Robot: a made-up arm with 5 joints. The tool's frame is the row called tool. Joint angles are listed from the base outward. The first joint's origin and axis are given. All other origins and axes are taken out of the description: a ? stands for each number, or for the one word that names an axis. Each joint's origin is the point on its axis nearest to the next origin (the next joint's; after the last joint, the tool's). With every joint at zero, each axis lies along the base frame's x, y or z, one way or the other. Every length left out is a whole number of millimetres.
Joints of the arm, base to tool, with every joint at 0 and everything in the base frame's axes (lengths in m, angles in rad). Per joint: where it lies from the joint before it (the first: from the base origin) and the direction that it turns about. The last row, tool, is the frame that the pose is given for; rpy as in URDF.
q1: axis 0 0 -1 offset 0.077 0.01 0.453
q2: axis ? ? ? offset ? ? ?
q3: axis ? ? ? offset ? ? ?
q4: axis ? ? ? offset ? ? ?
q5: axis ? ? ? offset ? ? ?
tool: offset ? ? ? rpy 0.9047 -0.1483 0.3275
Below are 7 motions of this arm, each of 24 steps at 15 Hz.
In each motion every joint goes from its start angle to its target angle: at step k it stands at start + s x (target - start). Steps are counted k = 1, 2, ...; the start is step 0. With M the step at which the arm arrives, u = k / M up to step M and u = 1 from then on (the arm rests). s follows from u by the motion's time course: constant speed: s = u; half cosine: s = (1 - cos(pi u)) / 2; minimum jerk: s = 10 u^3 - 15 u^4 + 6 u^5.
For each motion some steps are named. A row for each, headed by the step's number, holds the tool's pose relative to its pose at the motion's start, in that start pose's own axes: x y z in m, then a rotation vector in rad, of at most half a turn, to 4 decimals.
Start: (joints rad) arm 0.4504 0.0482 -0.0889 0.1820 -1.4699
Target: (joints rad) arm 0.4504 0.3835 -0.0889 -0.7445 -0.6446
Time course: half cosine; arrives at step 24
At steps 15, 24:
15: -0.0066 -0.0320 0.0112 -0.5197 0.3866 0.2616
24: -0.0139 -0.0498 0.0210 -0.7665 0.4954 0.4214

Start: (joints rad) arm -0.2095 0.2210 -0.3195 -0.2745 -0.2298
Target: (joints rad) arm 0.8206 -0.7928 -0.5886 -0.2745 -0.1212
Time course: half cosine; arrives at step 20
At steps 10, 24:
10: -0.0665 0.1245 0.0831 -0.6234 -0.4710 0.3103
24: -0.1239 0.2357 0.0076 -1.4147 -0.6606 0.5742

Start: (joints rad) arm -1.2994 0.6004 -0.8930 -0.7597 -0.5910
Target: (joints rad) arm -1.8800 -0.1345 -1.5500 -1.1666 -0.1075
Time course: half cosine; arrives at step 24
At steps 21, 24:
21: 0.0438 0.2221 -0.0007 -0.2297 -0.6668 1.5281
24: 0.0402 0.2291 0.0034 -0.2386 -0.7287 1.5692

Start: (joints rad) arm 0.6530 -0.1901 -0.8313 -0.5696 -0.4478
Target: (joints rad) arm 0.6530 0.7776 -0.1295 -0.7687 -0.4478
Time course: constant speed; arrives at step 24
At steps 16, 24:
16: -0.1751 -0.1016 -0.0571 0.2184 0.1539 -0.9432
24: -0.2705 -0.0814 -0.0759 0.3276 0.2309 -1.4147

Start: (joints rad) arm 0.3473 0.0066 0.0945 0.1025 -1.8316
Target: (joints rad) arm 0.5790 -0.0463 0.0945 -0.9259 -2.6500
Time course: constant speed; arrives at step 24
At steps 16, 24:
16: -0.0271 0.0423 0.0084 0.6432 0.5244 0.3330
24: -0.0390 0.0560 0.0145 0.9181 0.8538 0.3380

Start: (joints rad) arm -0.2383 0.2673 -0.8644 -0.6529 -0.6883
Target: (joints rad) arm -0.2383 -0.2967 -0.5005 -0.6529 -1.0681
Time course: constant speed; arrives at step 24
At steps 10, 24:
10: 0.0165 0.0372 0.0043 0.1376 -0.0367 0.1082
24: 0.0269 0.0913 0.0084 0.3365 -0.0668 0.2572

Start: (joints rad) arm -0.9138 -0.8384 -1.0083 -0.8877 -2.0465
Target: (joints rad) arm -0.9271 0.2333 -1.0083 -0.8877 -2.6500
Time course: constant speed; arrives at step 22
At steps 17, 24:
17: -0.1939 0.0453 0.0769 0.1507 -0.9285 0.1148
24: -0.2557 0.0649 0.0650 0.1617 -1.1906 0.2172

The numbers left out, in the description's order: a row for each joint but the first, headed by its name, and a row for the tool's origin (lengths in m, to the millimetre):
q2: axis 0 1 0, xyz 0.017 -0.03 0
q3: axis 0 1 0, xyz 0.024 0 0.121
q4: axis 0 1 0, xyz 0.136 0 -0.019
q5: axis -1 0 0, xyz 0.024 0 0.017
tool: xyz 0 0.025 0.014

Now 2 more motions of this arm.
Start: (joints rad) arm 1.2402 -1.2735 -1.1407 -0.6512 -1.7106
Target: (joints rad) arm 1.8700 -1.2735 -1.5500 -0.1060 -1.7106
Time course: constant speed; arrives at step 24
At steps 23, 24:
23: 0.0008 -0.1135 -0.1041 0.0723 0.1789 -0.5861
24: -0.0017 -0.1178 -0.1093 0.0738 0.1875 -0.6115

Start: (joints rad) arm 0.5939 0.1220 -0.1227 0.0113 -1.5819
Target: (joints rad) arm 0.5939 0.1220 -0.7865 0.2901 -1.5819
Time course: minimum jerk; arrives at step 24
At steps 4, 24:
4: 0.0009 0.0020 -0.0028 0.0021 0.0107 0.0082
24: -0.0038 0.0614 -0.0790 0.0582 0.3017 0.2320

